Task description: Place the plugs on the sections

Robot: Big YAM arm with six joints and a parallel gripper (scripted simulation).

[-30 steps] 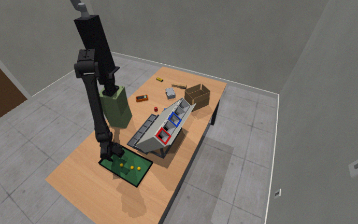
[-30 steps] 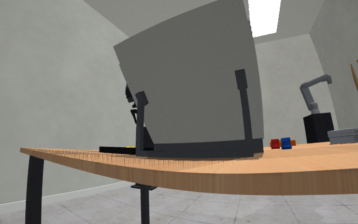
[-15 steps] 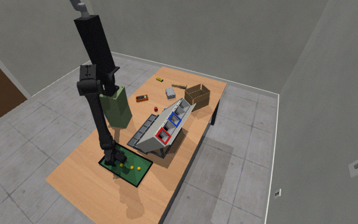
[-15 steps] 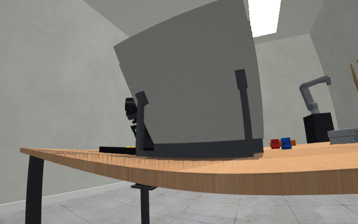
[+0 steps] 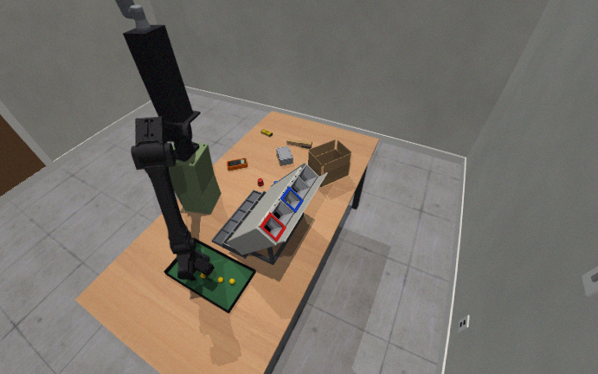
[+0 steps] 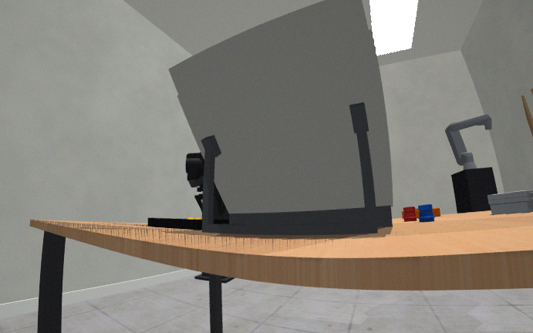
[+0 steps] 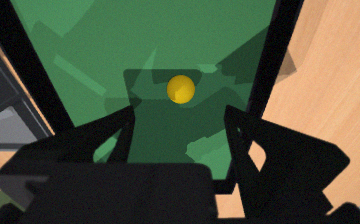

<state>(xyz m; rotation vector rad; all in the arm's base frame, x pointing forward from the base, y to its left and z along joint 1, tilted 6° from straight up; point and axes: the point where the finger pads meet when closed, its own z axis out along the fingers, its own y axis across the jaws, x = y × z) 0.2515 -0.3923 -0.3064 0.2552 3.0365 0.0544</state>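
Now: the green marble tray 3 cm ahead of my hand, 2 cm to the left of it and 4 cm below it. Also, from my hand: grey cover (20 cm ahead, 33 cm to the left, 16 cm above); then cardboard box (39 cm ahead, 83 cm to the left, 2 cm above); then grey case (8 cm ahead, 89 cm to the left, 2 cm below).
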